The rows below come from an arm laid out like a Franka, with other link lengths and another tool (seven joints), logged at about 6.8 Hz.
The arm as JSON. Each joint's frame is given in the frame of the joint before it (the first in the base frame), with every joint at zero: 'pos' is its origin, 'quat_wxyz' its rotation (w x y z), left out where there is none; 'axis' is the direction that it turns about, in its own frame. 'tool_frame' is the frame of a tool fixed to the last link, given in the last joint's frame.
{
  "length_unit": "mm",
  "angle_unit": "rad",
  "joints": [
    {
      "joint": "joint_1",
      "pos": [
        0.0,
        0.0,
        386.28
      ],
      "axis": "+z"
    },
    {
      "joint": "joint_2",
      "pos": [
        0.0,
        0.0,
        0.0
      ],
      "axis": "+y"
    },
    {
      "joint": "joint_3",
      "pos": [
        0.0,
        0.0,
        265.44
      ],
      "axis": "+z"
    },
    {
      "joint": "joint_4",
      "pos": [
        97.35,
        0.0,
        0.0
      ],
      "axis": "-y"
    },
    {
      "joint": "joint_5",
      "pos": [
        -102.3,
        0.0,
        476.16
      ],
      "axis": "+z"
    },
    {
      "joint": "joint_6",
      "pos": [
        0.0,
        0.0,
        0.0
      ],
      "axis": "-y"
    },
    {
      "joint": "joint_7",
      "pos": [
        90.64,
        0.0,
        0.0
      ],
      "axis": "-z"
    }
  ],
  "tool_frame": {
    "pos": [
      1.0,
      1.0,
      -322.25
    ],
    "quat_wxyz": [
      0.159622,
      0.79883,
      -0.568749,
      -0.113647
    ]
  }
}
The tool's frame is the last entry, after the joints.
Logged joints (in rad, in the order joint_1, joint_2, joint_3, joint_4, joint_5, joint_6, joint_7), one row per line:
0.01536 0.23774 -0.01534 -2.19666 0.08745 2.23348 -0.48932
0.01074 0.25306 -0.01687 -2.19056 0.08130 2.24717 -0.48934
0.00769 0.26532 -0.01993 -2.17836 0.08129 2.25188 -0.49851
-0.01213 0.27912 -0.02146 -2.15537 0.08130 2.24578 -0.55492
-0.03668 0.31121 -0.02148 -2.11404 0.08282 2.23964 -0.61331
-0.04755 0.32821 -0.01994 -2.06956 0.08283 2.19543 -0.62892
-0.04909 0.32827 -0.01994 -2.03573 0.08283 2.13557 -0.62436
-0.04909 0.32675 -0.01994 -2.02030 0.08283 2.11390 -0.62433
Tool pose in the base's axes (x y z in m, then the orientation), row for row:
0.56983 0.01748 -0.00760 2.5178 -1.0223 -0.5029
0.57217 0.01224 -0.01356 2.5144 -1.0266 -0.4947
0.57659 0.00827 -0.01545 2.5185 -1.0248 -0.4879
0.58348 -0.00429 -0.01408 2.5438 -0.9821 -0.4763
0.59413 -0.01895 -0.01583 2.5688 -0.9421 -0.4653
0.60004 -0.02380 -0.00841 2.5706 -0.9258 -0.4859
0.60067 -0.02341 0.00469 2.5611 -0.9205 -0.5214
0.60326 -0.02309 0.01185 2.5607 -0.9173 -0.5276
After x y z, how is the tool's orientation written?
As a rotation vector, in radians.
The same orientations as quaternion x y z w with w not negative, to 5 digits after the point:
0.89484 -0.36333 -0.17873 0.18789
0.89434 -0.36515 -0.17596 0.18935
0.89536 -0.36433 -0.17345 0.18844
0.90300 -0.34862 -0.16908 0.18567
0.91009 -0.33377 -0.16485 0.18208
0.91080 -0.32802 -0.17216 0.18222
0.90843 -0.32650 -0.18494 0.18424
0.90835 -0.32539 -0.18715 0.18437

